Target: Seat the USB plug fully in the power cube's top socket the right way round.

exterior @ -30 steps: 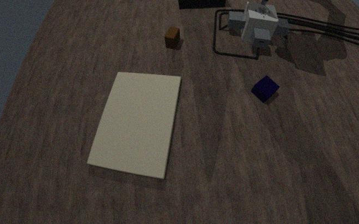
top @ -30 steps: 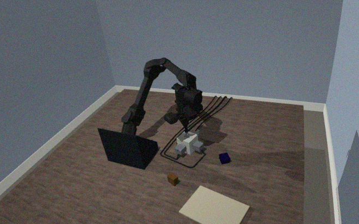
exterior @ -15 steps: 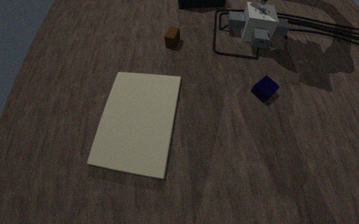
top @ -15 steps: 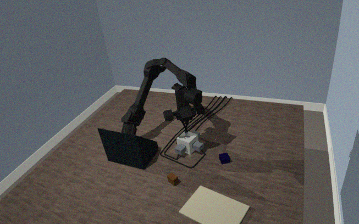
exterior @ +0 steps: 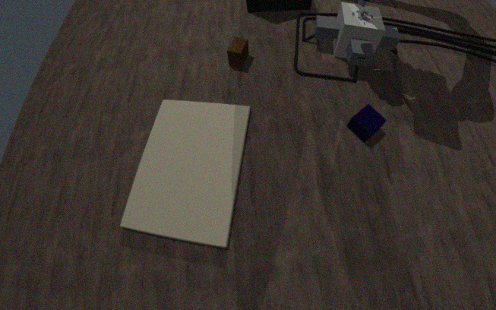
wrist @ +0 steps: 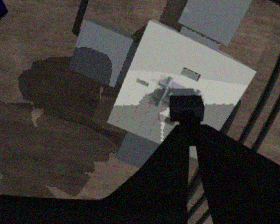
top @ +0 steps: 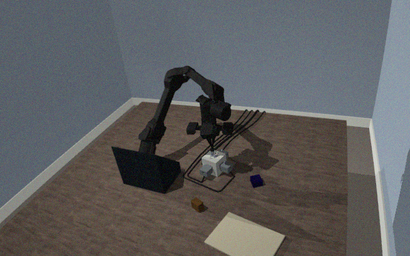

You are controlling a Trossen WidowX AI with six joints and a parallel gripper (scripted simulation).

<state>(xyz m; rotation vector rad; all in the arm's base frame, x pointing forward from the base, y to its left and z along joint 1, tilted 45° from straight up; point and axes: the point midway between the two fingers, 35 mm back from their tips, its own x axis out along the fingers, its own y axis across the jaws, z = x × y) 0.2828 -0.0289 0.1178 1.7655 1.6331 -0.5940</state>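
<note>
The black USB plug is 2 cm below my gripper tip. Also, from my gripper tip: blue cube (20 cm ahead, 12 cm below, 6 cm to the right); cream sheet (35 cm to the right, 20 cm ahead, 13 cm below); brown cube (24 cm to the right, 12 cm below, 1 cm behind).
</note>
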